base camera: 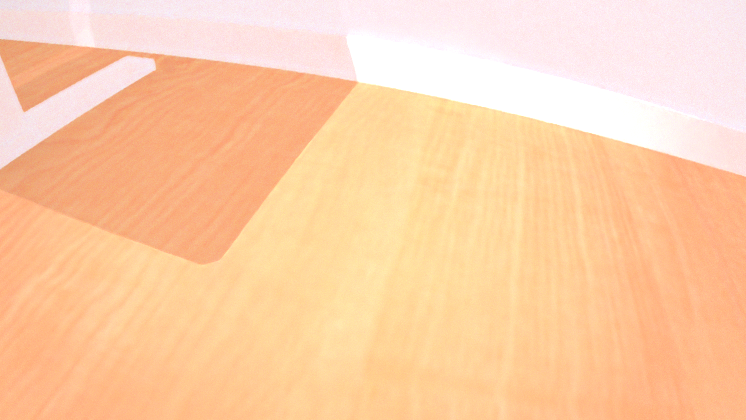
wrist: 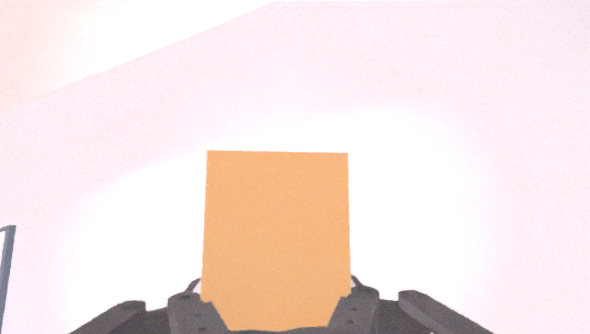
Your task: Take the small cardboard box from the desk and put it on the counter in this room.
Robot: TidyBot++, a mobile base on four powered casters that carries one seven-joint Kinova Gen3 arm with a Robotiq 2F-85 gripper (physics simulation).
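Frame: origin at the arm's base, x down, y left, z ahead, level; centimetres.
Where they show: gripper, fingertip midpoint: [wrist: 275,283].
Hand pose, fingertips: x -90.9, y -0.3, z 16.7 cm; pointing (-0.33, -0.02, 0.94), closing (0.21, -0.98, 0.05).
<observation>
Things, the pixels of their top centre, and the offset from my fingertips. "*": a spot on its surface instead. Level surfaces: height alone.
- small cardboard box, middle of its top: [wrist: 255,151] dx -7.0, dy -0.5, dz -2.9 cm
- white desk foot, surface spot: [base camera: 78,106] * dx +128.7, dy +49.9, dz +55.5 cm
- wood floor, its level: dx +130.5 cm
- dark-edged frame, surface spot: [wrist: 7,275] * dx -29.2, dy +102.3, dz +101.2 cm
The small cardboard box [wrist: 277,230], plain orange-brown, stands out between the fingers at the lower middle of the wrist view. My gripper [wrist: 275,283] is shut on the box, with one dark finger at each side of it. A white desk foot [base camera: 78,106] shows at the left of the base camera view, on a shaded patch of floor. The desk top and the counter do not show in either view.
A pale wall [base camera: 548,36] [wrist: 375,55] runs behind, with a white baseboard [base camera: 469,78] along the wood floor [base camera: 417,260]. A dark-edged frame [wrist: 7,275] shows at the left edge of the wrist view.
</observation>
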